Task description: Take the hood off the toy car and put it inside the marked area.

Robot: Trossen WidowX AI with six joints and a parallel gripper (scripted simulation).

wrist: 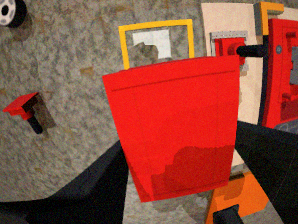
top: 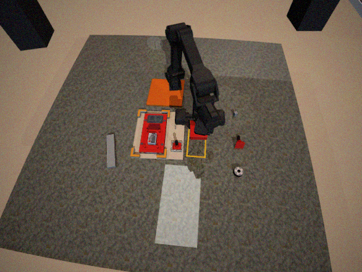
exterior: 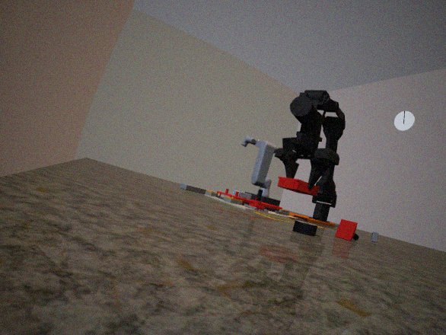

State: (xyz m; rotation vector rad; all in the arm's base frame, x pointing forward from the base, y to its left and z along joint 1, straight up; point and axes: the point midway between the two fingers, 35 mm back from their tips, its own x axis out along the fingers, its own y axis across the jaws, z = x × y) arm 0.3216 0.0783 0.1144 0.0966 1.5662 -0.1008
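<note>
Now: the grey mount 40 mm ahead of my gripper tip, 100 mm to the right of it and 60 mm below it. From my gripper tip the other things lie so: grey bar 30 mm ahead, 390 mm to the right, 80 mm below.
</note>
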